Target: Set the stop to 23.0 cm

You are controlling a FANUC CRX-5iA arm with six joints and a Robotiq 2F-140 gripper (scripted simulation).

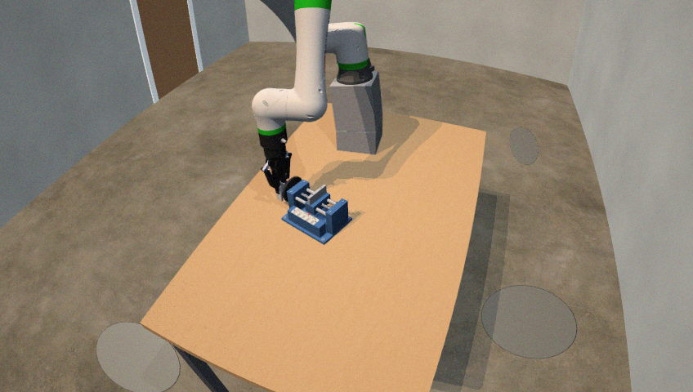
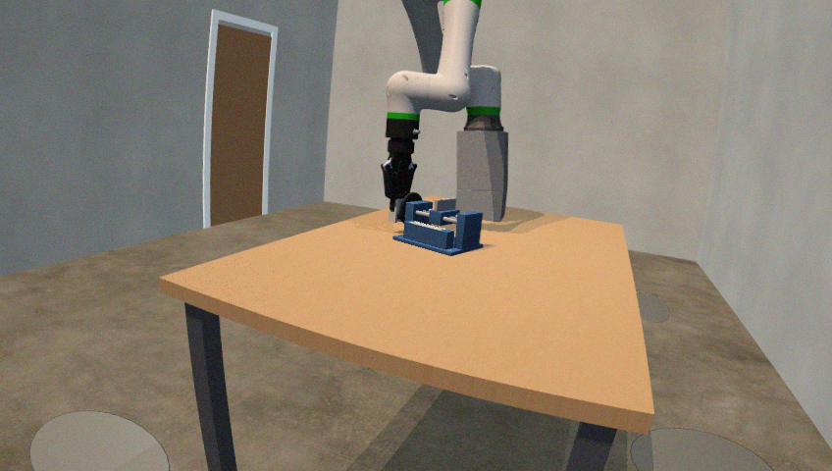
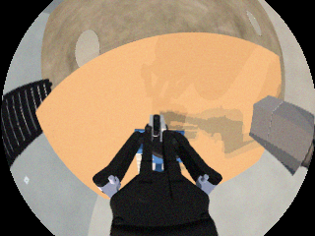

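The black handwheel is 20 mm to the left of my hand and 10 mm below it. Also, from my hand: grey stop plate 150 mm to the left, 30 mm ahead, 20 mm above.
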